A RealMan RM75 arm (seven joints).
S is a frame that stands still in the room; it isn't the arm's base.
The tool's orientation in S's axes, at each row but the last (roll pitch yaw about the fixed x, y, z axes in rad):
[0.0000 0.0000 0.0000]
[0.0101 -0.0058 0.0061]
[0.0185 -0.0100 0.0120]
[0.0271 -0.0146 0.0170]
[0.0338 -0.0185 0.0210]
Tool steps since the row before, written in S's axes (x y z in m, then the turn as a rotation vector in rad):
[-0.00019 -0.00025 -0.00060 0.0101 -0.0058 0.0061]
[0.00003 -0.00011 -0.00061 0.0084 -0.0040 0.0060]
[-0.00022 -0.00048 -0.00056 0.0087 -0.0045 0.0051]
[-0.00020 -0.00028 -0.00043 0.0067 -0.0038 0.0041]
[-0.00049 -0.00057 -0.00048 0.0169 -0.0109 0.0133]
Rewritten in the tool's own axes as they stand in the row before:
[-0.00019 -0.00025 -0.00060 0.0101 -0.0058 0.0061]
[0.00003 -0.00012 -0.00061 0.0084 -0.0040 0.0060]
[-0.00023 -0.00049 -0.00055 0.0087 -0.0045 0.0051]
[-0.00021 -0.00029 -0.00042 0.0067 -0.0038 0.0041]
[-0.00051 -0.00058 -0.00045 0.0169 -0.0108 0.0134]

